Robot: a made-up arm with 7 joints.
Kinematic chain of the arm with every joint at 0, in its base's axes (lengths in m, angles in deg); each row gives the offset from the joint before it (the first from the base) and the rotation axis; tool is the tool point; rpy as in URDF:
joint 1: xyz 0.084 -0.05 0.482 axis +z
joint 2: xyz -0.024 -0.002 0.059 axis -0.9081 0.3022 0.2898
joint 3: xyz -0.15 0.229 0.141 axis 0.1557 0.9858 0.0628
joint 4: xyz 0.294 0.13 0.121 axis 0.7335 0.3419 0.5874
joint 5: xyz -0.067 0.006 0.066 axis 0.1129 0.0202 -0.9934
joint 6: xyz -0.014 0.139 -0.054 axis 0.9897 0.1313 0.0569
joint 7: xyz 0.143 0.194 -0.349 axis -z
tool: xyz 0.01 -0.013 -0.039 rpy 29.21 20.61 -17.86
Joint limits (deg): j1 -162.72..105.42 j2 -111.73..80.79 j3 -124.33..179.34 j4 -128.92..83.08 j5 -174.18..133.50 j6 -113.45..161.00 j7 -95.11..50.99
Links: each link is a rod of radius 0.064 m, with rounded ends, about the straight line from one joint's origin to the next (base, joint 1, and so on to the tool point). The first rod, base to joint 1, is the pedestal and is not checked.
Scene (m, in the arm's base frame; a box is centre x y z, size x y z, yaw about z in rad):
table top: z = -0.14
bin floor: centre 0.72 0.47 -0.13 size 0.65 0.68 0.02 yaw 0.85
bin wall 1: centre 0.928 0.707 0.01 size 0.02 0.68 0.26 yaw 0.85
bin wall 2: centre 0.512 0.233 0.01 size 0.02 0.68 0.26 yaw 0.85
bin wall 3: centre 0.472 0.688 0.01 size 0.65 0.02 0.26 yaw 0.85
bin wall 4: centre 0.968 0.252 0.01 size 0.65 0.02 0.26 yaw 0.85
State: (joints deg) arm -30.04 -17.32 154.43 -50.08 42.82 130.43 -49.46
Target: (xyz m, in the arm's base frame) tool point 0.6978 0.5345 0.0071
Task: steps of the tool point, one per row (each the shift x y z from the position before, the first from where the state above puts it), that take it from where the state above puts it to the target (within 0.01 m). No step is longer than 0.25 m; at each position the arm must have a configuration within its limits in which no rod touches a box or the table.
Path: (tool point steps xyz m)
1: 0.1847 -0.1452 -0.0095
2: 0.1401 -0.1800 0.0136
3: 0.0240 -0.0032 -0.1895
4: -0.0240 0.0030 -0.1591

